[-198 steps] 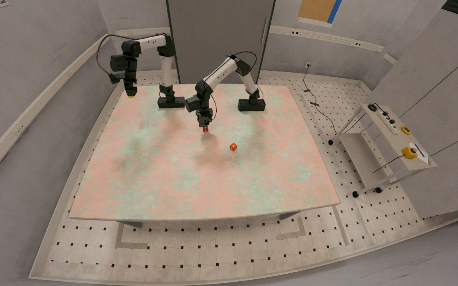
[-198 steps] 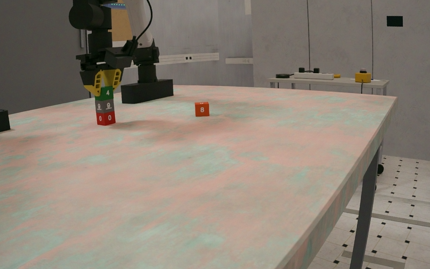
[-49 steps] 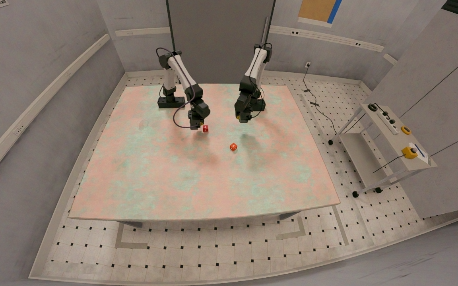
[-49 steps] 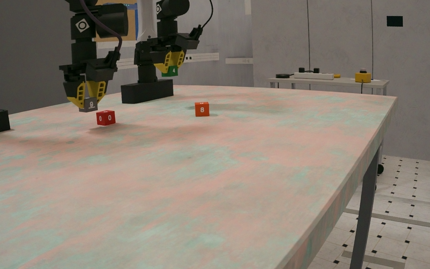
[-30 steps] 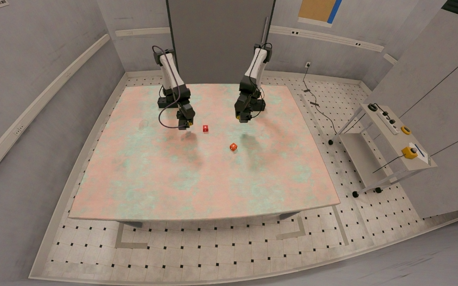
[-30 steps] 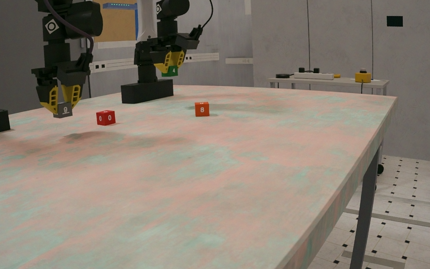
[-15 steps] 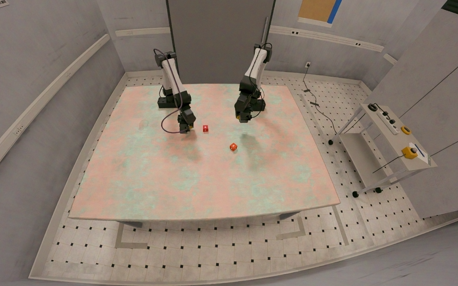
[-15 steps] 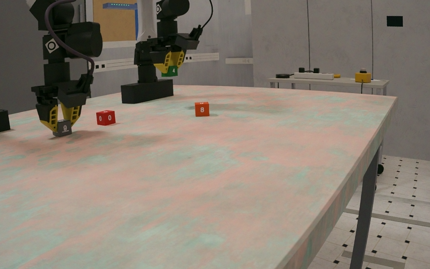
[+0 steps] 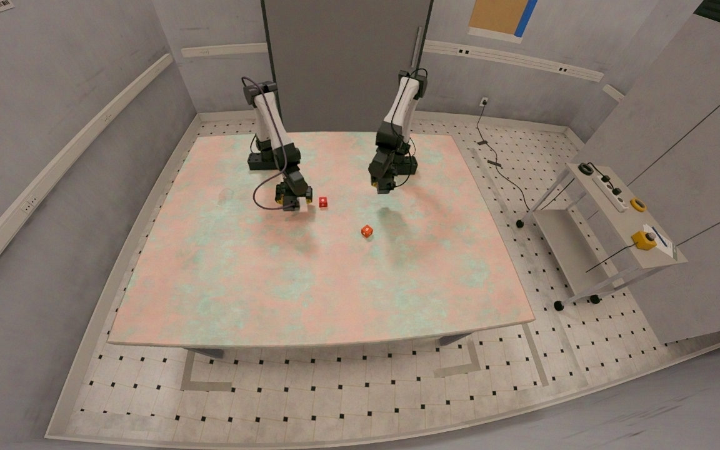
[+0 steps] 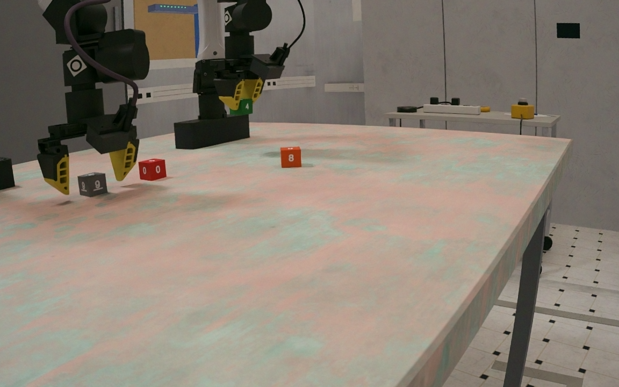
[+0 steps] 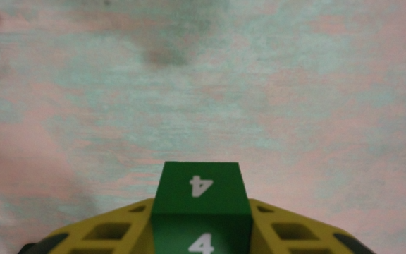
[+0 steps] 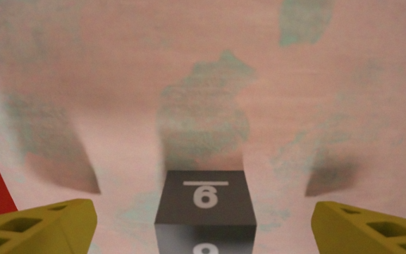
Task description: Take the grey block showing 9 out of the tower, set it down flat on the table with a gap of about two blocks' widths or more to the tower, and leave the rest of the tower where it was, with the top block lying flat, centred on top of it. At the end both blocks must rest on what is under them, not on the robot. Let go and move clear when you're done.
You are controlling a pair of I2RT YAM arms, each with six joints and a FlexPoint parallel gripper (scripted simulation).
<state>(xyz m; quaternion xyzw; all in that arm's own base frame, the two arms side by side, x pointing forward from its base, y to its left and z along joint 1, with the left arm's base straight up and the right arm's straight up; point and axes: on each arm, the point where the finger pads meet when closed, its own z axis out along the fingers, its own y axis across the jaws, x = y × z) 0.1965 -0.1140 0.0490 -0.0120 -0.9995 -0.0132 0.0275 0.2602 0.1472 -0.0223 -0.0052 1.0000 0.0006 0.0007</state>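
Now: left hand right at the green block showing 4. From my left hand the other things lie so: orange block showing 8 (170 mm ahead, 50 mm to the right, 80 mm below); then red block showing 0 (30 mm ahead, 230 mm to the right, 80 mm below).
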